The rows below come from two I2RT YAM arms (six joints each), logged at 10 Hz.
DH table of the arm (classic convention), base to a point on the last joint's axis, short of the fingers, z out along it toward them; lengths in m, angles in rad. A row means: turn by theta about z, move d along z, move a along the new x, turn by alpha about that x. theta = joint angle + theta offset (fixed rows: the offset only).
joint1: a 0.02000, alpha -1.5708, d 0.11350, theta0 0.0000
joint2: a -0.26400, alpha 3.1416, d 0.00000, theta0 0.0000
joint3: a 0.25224, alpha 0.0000, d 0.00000, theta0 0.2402
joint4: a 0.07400, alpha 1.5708, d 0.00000, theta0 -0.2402
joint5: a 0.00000, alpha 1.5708, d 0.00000, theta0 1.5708
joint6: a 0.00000, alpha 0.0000, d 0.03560, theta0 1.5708
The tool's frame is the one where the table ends.
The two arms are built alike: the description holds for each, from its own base.
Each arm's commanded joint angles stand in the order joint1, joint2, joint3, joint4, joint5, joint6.
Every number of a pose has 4 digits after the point. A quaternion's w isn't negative.
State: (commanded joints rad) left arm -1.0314 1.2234 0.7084 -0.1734 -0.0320 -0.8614; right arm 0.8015 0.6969 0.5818 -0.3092 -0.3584 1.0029
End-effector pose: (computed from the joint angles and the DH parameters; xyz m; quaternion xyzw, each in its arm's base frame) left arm 0.1332 -0.2204 0.2237 0.0700 0.9014 -0.3380 0.2613; right arm 0.1063 0.1277 0.2702 -0.0131 0.8322 0.5116 0.2133
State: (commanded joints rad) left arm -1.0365 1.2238 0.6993 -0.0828 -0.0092 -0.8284; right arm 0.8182 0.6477 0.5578 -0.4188 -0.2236 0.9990
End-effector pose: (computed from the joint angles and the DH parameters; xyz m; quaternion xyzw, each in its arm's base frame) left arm 0.1339 -0.2256 0.2285 0.0899 0.8816 -0.3697 0.2794; right arm 0.0994 0.1177 0.2576 0.0211 0.8585 0.4561 0.2336
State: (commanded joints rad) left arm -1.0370 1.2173 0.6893 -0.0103 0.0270 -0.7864; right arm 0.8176 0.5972 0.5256 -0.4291 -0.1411 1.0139
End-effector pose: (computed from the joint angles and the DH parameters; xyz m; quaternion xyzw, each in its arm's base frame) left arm 0.1338 -0.2282 0.2334 0.1153 0.8619 -0.3974 0.2930; right arm 0.0963 0.1101 0.2518 0.0483 0.8575 0.4403 0.2618
